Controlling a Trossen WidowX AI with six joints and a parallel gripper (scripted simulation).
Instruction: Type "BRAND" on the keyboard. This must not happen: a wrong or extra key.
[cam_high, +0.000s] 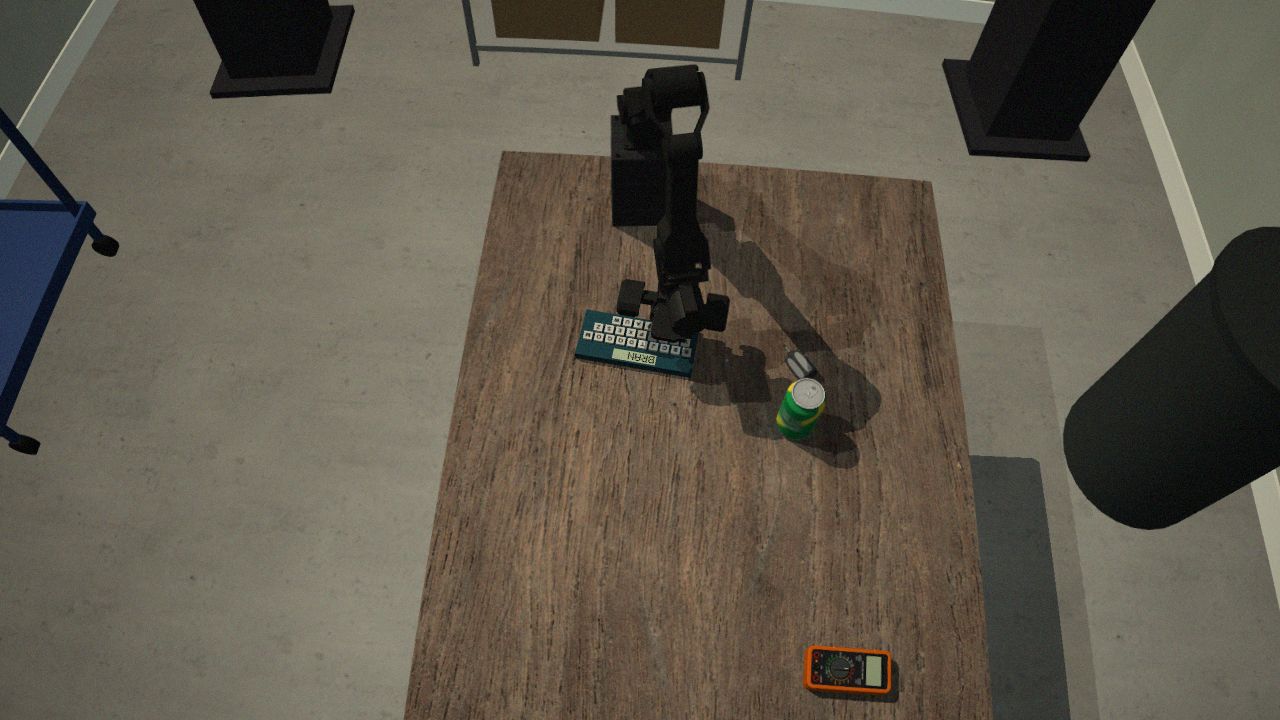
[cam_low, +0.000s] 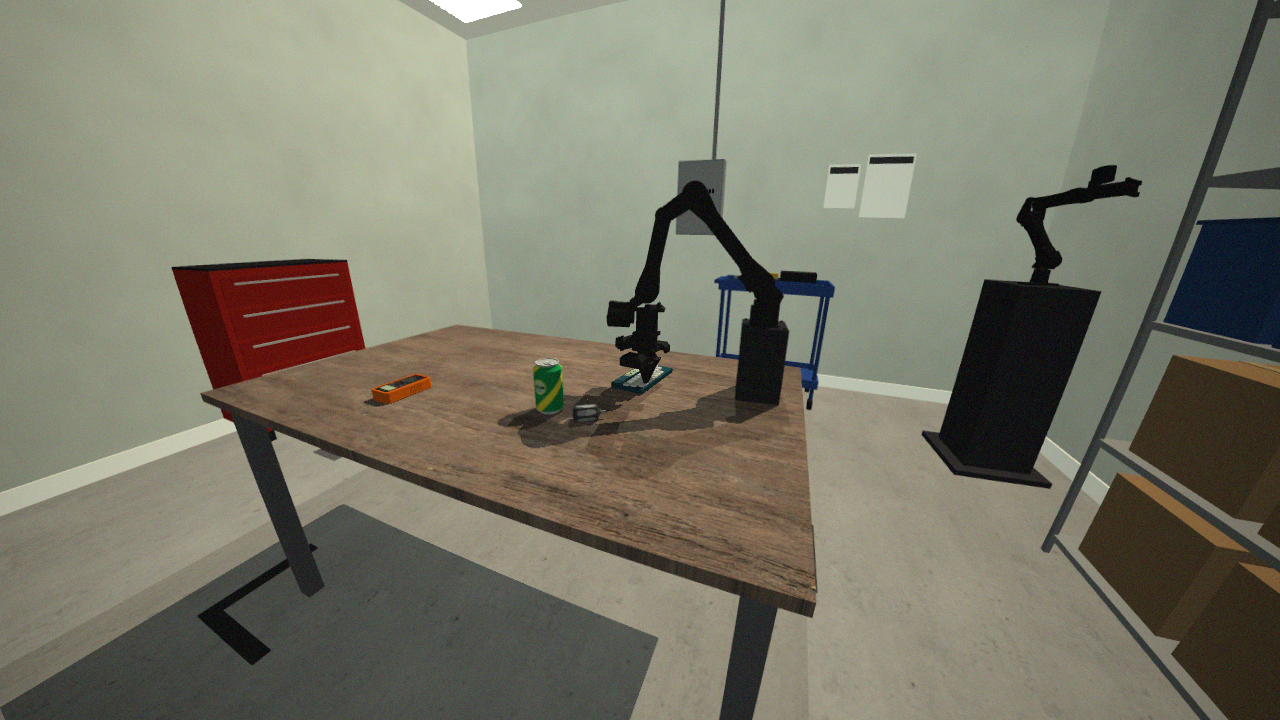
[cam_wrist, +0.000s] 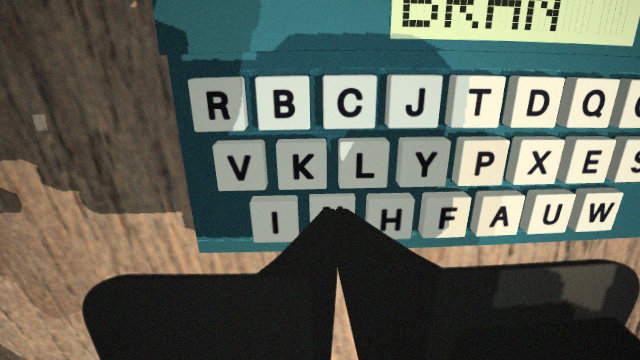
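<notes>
My hand is 1 cm past the key, 6 cm to the left of it and 3 cm above it. The rest, counted from my hand: green soda can (18 cm ahead, 21 cm to the left, 1 cm above); then orange multimeter (60 cm ahead, 26 cm to the left, 3 cm below); then grey object (6 cm ahead, 22 cm to the left, 3 cm below).
</notes>
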